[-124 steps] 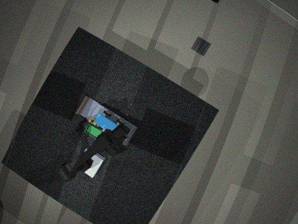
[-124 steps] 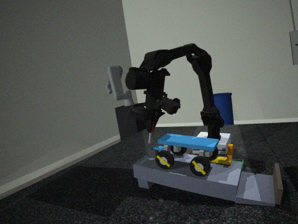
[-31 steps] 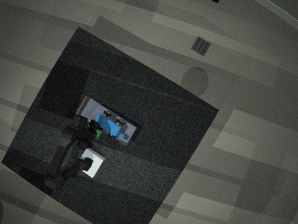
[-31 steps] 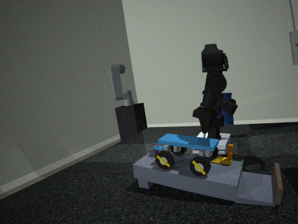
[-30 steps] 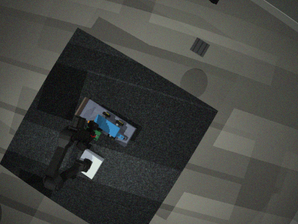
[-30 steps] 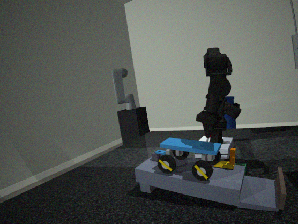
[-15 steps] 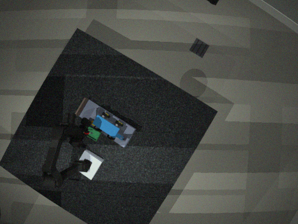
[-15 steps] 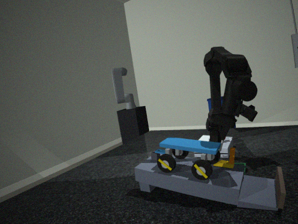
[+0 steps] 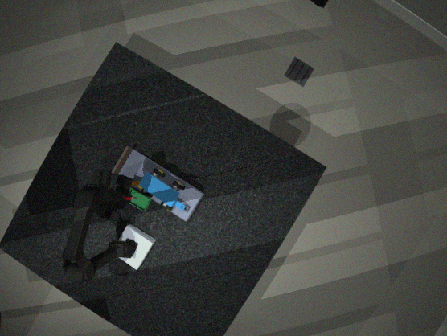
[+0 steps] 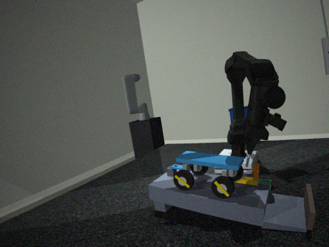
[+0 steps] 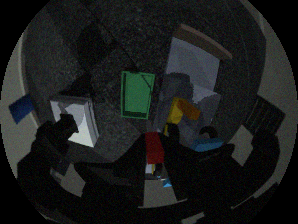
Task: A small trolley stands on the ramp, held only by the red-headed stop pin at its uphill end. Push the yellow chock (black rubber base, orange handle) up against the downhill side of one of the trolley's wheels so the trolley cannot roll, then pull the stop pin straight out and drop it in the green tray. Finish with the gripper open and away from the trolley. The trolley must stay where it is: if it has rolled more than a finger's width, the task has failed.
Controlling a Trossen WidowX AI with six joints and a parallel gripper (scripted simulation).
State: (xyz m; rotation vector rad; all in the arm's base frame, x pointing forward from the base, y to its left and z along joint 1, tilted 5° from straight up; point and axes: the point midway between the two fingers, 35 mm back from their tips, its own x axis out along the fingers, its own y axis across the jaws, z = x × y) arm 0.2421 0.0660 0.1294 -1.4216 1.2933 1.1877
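My gripper tip is right at the red-headed stop pin. Round my gripper tip: green tray: 3 cm behind, 14 cm below; then yellow chock: 6 cm ahead, 5 cm below; then blue trolley: 9 cm ahead, 11 cm to the right, 2 cm below.
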